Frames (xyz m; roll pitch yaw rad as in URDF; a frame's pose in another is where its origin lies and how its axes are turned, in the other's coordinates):
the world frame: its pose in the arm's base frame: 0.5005 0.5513 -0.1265 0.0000 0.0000 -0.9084
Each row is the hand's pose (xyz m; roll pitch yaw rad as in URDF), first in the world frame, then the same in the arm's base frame.
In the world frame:
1: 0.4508 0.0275 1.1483 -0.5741 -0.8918 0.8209
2: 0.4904 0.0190 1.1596 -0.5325 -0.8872 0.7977
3: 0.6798 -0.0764 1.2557 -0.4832 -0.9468 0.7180
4: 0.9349 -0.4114 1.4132 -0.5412 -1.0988 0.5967
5: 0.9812 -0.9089 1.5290 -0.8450 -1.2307 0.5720
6: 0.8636 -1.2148 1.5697 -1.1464 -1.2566 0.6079
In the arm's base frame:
1: 0.7994 0.2127 1.0218 -0.5741 -0.8918 -0.0875
2: 0.8171 0.1763 1.0331 -0.5325 -0.8872 -0.1107
3: 0.8583 -0.0317 1.1292 -0.4832 -0.9468 -0.1904
4: 0.7511 -0.4389 1.2867 -0.5412 -1.0988 -0.3117
5: 0.3873 -0.7814 1.4025 -0.8450 -1.2307 -0.3364
6: 0.0737 -0.8768 1.4432 -1.1464 -1.2566 -0.3005

